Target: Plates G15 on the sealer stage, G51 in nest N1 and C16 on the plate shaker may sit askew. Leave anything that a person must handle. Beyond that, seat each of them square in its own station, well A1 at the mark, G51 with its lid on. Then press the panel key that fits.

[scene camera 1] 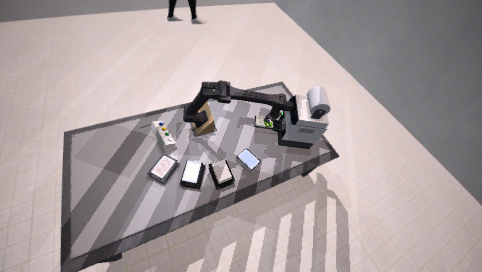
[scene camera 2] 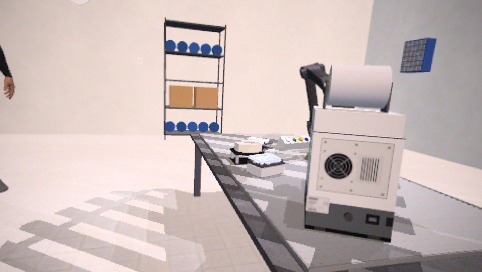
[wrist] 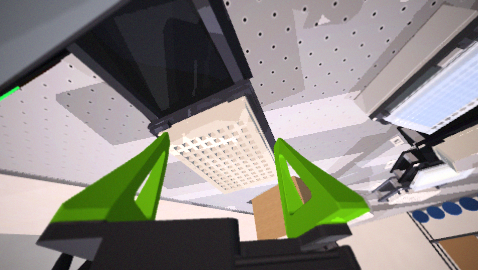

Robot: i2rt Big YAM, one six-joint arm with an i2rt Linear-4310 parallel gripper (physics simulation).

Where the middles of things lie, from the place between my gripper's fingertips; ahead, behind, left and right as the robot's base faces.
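Bluish plate (wrist: pixel 439 100): my hand 200 mm short of it, 70 mm above it, 230 mm to the left of it.
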